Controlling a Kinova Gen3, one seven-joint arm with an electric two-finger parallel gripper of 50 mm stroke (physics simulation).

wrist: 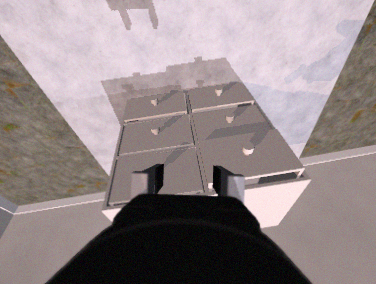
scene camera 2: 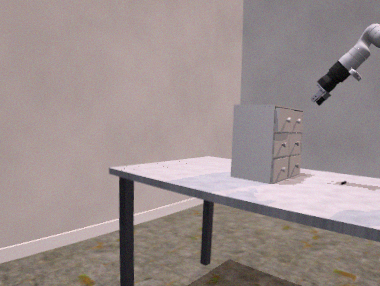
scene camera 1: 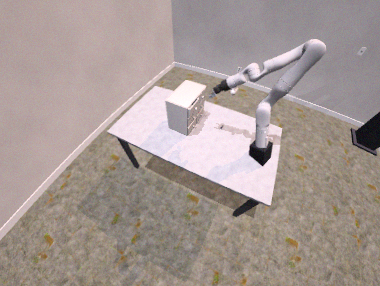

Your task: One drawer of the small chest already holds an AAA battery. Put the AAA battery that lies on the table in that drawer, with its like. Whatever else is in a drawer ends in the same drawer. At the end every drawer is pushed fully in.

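The small chest (scene camera 1: pixel 176 116) (scene camera 2: pixel 252 142) (wrist: pixel 280 200) stands on the table with six knobbed drawers in two columns. The upper drawer in the right column of the wrist view (wrist: pixel 240 150) stands out slightly, with a narrow dark gap behind its top edge. The other drawers look flush or nearly so. The AAA battery (scene camera 1: pixel 220 126) (scene camera 2: pixel 343 183) lies small and dark on the table in front of the chest; it does not show in the wrist view. My gripper (scene camera 1: pixel 212 95) (scene camera 2: pixel 317 98) (wrist: pixel 188 175) is open and empty, in the air in front of the chest's top. Drawer contents are hidden.
The table (scene camera 1: pixel 150 142) (scene camera 2: pixel 175 180) carries the chest and the arm's black base (scene camera 1: pixel 261 152). The arm (scene camera 1: pixel 292 72) reaches high over the table from its base. Its shadow falls across the tabletop around the battery. Walls stand beyond the table.
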